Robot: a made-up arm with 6 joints. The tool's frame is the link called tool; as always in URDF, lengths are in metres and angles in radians. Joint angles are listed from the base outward. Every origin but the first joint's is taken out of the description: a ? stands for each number. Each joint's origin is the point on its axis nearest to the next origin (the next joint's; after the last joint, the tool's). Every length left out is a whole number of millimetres.
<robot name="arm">
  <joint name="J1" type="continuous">
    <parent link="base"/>
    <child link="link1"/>
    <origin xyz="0 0 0.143" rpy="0 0 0"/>
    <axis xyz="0 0 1"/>
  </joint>
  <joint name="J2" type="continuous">
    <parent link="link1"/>
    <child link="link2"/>
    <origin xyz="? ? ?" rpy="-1.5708 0 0"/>
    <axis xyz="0 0 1"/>
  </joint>
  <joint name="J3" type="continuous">
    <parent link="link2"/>
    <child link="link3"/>
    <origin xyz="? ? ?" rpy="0 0 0"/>
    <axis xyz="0 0 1"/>
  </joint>
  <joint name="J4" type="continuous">
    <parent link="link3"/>
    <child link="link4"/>
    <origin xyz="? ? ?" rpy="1.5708 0 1.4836"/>
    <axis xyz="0 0 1"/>
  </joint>
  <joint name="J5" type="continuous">
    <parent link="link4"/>
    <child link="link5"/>
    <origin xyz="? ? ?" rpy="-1.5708 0 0"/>
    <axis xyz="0 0 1"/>
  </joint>
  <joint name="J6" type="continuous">
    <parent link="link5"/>
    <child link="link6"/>
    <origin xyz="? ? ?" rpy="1.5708 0 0"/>
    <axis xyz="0 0 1"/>
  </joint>
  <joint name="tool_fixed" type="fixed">
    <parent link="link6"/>
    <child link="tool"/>
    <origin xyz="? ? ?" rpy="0 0 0"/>
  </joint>
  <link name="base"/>
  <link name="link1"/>
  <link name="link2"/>
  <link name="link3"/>
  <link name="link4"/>
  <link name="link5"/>
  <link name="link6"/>
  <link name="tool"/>
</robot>
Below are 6 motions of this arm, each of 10 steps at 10 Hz.
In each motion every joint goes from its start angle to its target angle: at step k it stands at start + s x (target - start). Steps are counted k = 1, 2, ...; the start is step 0. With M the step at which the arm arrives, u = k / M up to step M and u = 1 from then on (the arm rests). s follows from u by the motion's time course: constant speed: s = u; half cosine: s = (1 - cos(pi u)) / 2; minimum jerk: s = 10 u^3 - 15 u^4 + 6 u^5.
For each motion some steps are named. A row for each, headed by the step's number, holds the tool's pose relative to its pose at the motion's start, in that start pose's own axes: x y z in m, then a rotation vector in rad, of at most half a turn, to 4 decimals.
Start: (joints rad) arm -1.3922 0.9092 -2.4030 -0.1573 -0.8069 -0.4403
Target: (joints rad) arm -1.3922 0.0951 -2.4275 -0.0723 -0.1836 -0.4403
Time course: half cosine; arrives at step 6
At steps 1, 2, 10:
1: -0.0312 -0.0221 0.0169 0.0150 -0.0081 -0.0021
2: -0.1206 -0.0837 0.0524 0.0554 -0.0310 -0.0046
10: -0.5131 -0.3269 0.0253 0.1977 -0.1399 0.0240

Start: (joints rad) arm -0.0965 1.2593 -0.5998 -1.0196 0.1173 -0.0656
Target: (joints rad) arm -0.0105 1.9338 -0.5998 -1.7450 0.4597 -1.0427
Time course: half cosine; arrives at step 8
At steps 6, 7, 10:
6: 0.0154 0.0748 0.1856 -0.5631 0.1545 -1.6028
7: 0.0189 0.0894 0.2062 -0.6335 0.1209 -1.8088
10: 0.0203 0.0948 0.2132 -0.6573 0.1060 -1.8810

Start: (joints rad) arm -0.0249 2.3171 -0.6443 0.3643 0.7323 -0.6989
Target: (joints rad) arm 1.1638 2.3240 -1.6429 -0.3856 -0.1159 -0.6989
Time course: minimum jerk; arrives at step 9
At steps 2, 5, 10:
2: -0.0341 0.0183 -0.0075 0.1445 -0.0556 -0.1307
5: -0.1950 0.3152 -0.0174 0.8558 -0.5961 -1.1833
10: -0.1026 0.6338 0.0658 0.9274 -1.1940 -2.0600

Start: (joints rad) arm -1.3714 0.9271 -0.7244 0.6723 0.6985 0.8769
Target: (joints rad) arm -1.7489 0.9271 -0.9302 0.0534 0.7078 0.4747
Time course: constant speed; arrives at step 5
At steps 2, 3, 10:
2: -0.0270 0.0165 -0.0228 0.0484 -0.2579 -0.2848
3: -0.0397 0.0238 -0.0373 0.1036 -0.3884 -0.4184
10: -0.0618 0.0363 -0.0719 0.2789 -0.6409 -0.6622

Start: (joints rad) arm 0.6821 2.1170 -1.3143 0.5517 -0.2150 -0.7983
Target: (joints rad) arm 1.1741 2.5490 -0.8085 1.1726 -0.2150 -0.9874
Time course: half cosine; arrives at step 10
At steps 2, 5, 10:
2: 0.0290 0.0369 0.0109 -0.0496 0.0834 0.0038
5: 0.1622 0.1751 0.0134 -0.1957 0.4545 -0.0338
10: 0.3268 0.2752 -0.0590 -0.2130 0.9116 -0.1956

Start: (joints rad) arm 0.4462 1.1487 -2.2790 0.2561 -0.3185 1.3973
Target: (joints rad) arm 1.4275 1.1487 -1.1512 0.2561 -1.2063 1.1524
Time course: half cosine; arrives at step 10
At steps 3, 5, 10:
3: -0.0052 -0.0711 -0.0236 0.0723 -0.0307 0.1269
5: 0.0273 -0.1522 -0.0859 0.1851 -0.0377 0.2898
10: 0.1216 -0.1854 -0.2460 0.3584 0.0613 0.5306

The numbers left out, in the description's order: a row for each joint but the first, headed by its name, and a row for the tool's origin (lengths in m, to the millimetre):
J2: 0 0 0
J3: -0.45 -0.062 0
J4: 0.296 -0.052 0
J5: 0 0 0
J6: 0 -0.078 0
tool: 0 0 0

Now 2 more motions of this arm.
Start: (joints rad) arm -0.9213 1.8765 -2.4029 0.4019 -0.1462 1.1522
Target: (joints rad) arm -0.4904 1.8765 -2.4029 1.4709 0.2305 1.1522
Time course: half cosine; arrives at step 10
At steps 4, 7, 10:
4: 0.0756 -0.0044 -0.0086 0.1523 0.1391 0.4620
7: 0.1773 0.0115 -0.0357 0.3607 0.3831 1.0485
10: 0.2209 0.0279 -0.0537 0.4545 0.5120 1.3143

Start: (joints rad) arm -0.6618 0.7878 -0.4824 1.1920 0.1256 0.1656
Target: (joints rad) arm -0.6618 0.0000 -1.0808 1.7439 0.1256 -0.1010
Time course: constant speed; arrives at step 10
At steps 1, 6, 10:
1: -0.0013 0.0231 -0.0298 -0.1417 -0.0265 0.0117
6: 0.0126 0.0769 -0.2402 -0.8595 -0.1033 0.0572
10: 0.0507 0.0118 -0.4395 -1.4389 -0.0969 0.0630

